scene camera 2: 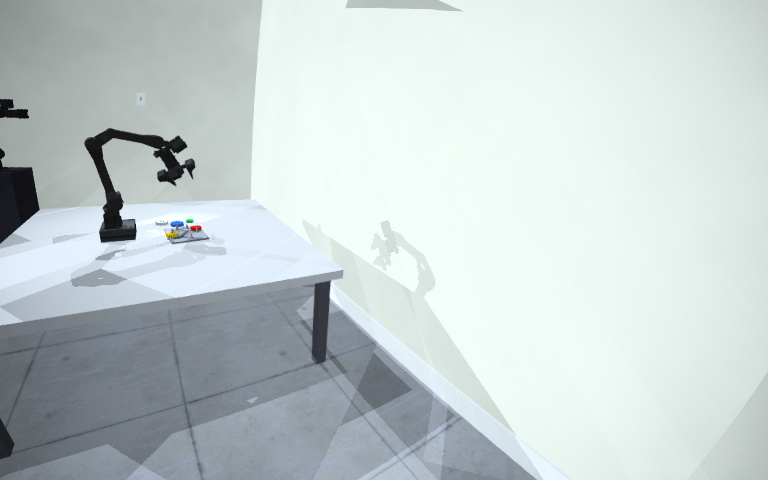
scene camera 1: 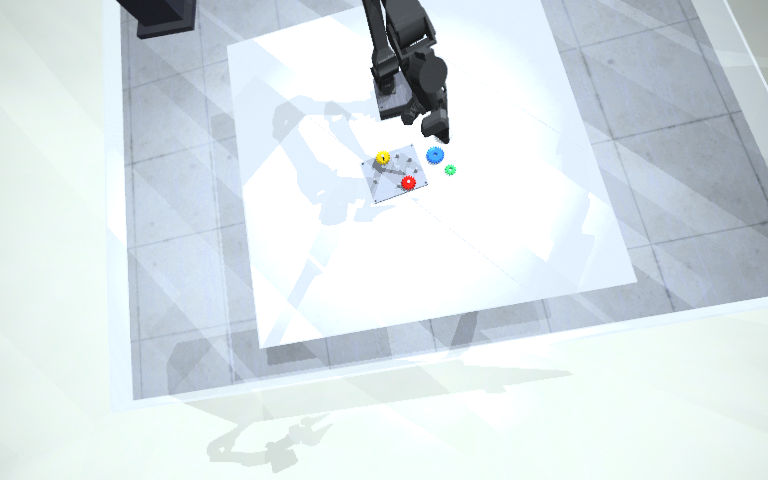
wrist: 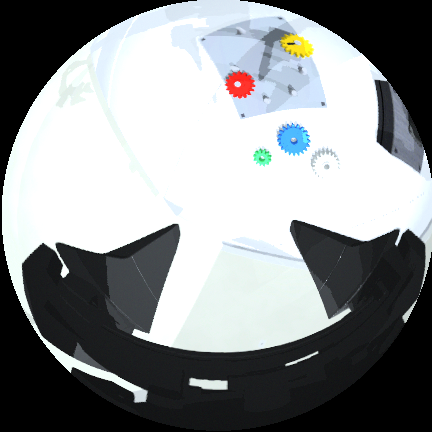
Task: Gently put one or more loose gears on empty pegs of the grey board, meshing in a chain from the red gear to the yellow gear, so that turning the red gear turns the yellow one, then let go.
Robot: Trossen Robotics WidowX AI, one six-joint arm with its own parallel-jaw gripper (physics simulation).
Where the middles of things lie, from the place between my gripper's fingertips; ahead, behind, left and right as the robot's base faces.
Right now the blue gear point(wrist: 287, 133) is 22 cm below my hand and 5 cm behind it. Round my hand: grey board point(scene camera 1: 388, 176): 22 cm below, 16 cm to the right, 1 cm ahead.
